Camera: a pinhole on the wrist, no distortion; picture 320 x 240 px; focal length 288.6 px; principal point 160.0 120.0 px. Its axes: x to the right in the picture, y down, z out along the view. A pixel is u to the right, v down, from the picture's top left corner.
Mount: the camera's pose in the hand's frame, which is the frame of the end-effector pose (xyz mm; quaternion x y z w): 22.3 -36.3 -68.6 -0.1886 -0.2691 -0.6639 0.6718
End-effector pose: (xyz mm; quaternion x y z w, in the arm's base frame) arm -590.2 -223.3 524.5 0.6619 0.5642 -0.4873 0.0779
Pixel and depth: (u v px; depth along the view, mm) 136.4 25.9 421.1
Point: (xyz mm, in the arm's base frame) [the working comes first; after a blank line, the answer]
In the camera's frame: -34.4 -137.3 421.1

-499.6 -563.2 417.8
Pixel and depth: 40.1 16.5 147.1
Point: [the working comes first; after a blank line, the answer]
In the camera's frame: -61.1 -52.8 147.1

-505.6 -290.8 511.0
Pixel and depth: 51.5 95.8 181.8
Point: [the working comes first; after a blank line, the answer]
In the camera's frame: -68.3 -15.2 181.8

-500.6 -295.7 459.9
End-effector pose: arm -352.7 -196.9 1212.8 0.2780 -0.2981 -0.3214 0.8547
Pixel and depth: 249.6 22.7 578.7
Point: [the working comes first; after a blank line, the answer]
In the camera's frame: 179.7 -195.1 578.7

-764.0 -53.6 1560.8
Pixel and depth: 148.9 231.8 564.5
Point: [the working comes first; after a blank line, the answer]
In the camera's frame: -21.7 218.7 564.5

-378.5 -217.9 1751.5
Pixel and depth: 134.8 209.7 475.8
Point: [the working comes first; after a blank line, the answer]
In the camera's frame: -41.5 147.9 475.8

-370.2 -176.5 1644.3
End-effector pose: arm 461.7 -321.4 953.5 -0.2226 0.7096 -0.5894 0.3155
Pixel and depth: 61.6 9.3 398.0
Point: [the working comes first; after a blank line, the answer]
In the camera's frame: -135.7 -152.7 398.0

700.9 -241.8 670.0
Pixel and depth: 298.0 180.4 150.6
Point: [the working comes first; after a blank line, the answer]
In the camera's frame: 72.0 31.5 150.6

505.9 -412.8 936.5
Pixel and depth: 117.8 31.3 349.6
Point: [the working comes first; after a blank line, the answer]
In the camera's frame: -51.1 -107.4 349.6

675.0 -307.2 751.2
